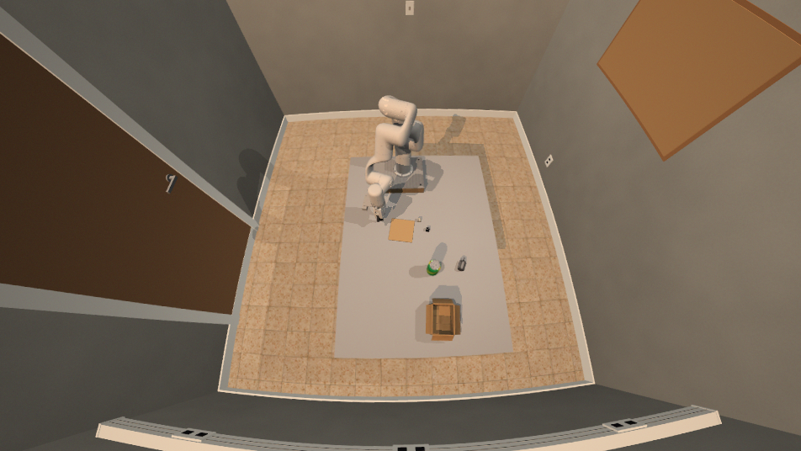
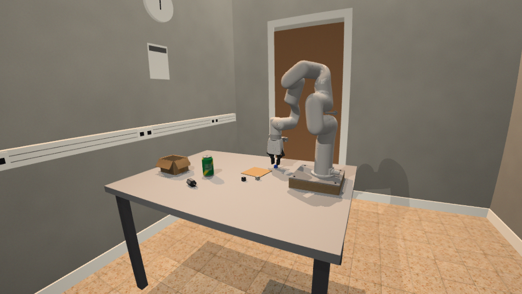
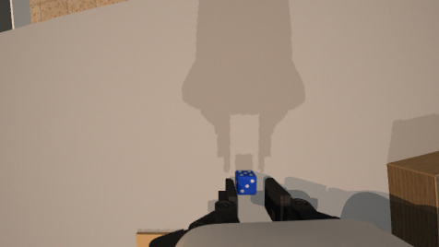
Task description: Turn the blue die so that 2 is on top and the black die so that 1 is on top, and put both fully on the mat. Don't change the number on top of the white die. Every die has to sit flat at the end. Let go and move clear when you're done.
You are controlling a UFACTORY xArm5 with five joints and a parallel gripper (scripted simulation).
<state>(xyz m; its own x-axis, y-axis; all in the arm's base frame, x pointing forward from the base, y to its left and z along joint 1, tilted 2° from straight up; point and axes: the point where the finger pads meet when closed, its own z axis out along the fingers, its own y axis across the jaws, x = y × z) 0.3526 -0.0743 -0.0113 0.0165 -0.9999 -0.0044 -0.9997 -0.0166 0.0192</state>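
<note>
Now: hand 4 cm above the blue die. Also, from my hand: white die: 23 cm to the left, 4 cm below, 3 cm behind; then mat: 13 cm to the left, 5 cm ahead, 4 cm below; then black die: 29 cm to the left, 4 cm below, 3 cm ahead.
</note>
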